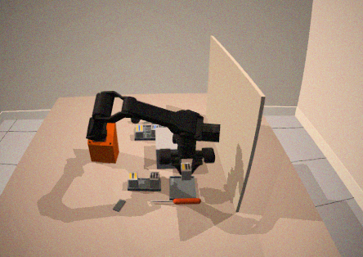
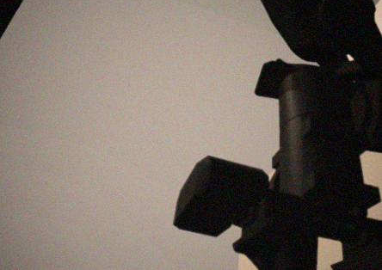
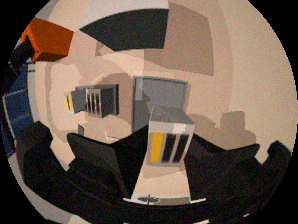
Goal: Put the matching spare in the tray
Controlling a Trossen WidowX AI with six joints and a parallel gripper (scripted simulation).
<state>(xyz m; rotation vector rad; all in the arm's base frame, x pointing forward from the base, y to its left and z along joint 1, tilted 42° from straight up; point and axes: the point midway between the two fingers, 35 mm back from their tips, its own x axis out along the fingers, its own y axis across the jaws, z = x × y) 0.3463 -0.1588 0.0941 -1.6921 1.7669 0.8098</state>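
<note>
The grey tray is 10 mm behind my gripper tip and 70 mm below it. The rest, counted from my gripper tip: tall beige panel 160 mm ahead, 210 mm to the left, 150 mm above; then grey mounted unit 60 mm behind, 210 mm to the left, 20 mm below; then grey spare 20 mm above.
</note>
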